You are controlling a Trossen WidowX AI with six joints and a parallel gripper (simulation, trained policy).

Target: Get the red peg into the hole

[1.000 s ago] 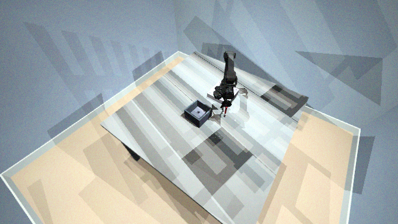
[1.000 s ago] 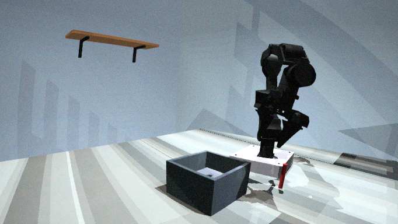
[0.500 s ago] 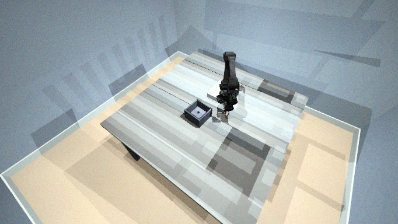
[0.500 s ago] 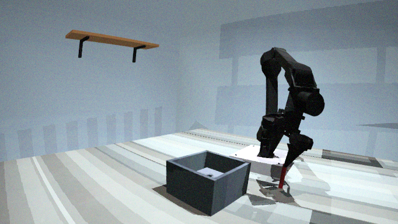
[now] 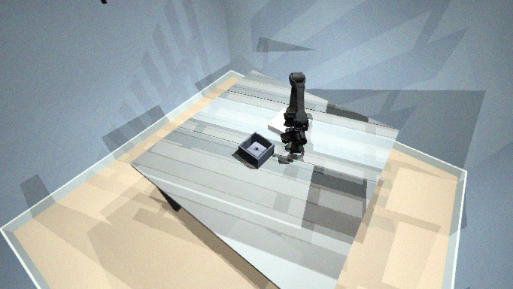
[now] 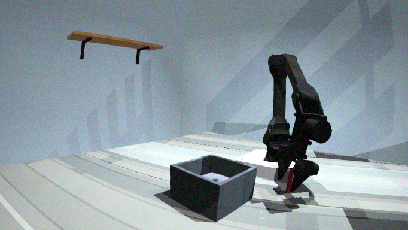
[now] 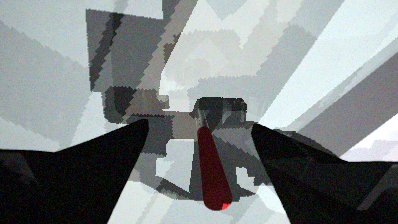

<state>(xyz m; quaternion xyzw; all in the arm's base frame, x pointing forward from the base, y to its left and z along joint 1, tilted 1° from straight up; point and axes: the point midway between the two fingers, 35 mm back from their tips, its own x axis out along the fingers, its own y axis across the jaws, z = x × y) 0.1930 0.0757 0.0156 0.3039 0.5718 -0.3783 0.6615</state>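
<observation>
Now: the pale plate 180 mm to the right of my gripper tip, 110 mm ahead of it and 20 mm above it. Round my gripper tip: red peg 10 mm to the left, 10 mm behind, 10 mm above; dark box 180 mm to the right, 110 mm ahead.
</observation>
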